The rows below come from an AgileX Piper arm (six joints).
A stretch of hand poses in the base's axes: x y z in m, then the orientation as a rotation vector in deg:
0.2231 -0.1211 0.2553 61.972 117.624 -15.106
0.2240 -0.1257 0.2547 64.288 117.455 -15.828
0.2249 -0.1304 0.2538 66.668 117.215 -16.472
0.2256 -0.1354 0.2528 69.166 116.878 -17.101
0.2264 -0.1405 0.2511 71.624 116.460 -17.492
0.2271 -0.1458 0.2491 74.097 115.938 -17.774
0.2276 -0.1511 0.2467 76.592 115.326 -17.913
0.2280 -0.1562 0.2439 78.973 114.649 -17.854
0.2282 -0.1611 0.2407 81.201 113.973 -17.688
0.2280 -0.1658 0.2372 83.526 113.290 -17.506
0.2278 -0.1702 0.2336 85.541 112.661 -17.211
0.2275 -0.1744 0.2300 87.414 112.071 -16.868
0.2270 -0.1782 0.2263 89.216 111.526 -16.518
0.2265 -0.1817 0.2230 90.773 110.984 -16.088
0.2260 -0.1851 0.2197 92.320 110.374 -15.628
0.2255 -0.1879 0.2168 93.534 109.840 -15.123
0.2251 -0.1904 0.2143 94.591 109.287 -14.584
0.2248 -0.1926 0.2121 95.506 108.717 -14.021
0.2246 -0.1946 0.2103 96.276 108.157 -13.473
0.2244 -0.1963 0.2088 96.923 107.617 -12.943
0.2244 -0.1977 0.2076 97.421 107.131 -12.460
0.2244 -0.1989 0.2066 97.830 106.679 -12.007
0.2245 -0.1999 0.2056 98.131 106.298 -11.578
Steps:
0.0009 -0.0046 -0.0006 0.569 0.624 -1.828
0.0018 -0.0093 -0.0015 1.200 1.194 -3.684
0.0025 -0.0143 -0.0025 1.871 1.731 -5.630
0.0033 -0.0194 -0.0042 2.647 2.123 -7.488
0.0040 -0.0247 -0.0062 3.469 2.416 -9.343
0.0045 -0.0300 -0.0086 4.365 2.612 -11.187
0.0049 -0.0351 -0.0114 5.310 2.674 -12.909
0.0051 -0.0400 -0.0146 6.254 2.678 -14.495
0.0049 -0.0447 -0.0181 7.262 2.724 -16.136
0.0047 -0.0491 -0.0217 8.211 2.701 -17.523
0.0044 -0.0533 -0.0253 9.138 2.668 -18.791
0.0039 -0.0571 -0.0290 10.054 2.664 -19.994
0.0034 -0.0606 -0.0323 10.903 2.567 -21.016
0.0029 -0.0640 -0.0356 11.747 2.415 -22.043
0.0024 -0.0668 -0.0385 12.481 2.206 -22.824
0.0020 -0.0693 -0.0410 13.154 1.923 -23.504
0.0017 -0.0715 -0.0432 13.769 1.575 -24.094
0.0015 -0.0735 -0.0450 14.309 1.196 -24.597
0.0013 -0.0752 -0.0465 14.786 0.800 -25.023
0.0013 -0.0766 -0.0477 15.179 0.414 -25.353
0.0013 -0.0778 -0.0487 15.522 0.037 -25.626
0.0014 -0.0788 -0.0497 15.818 -0.314 -25.815

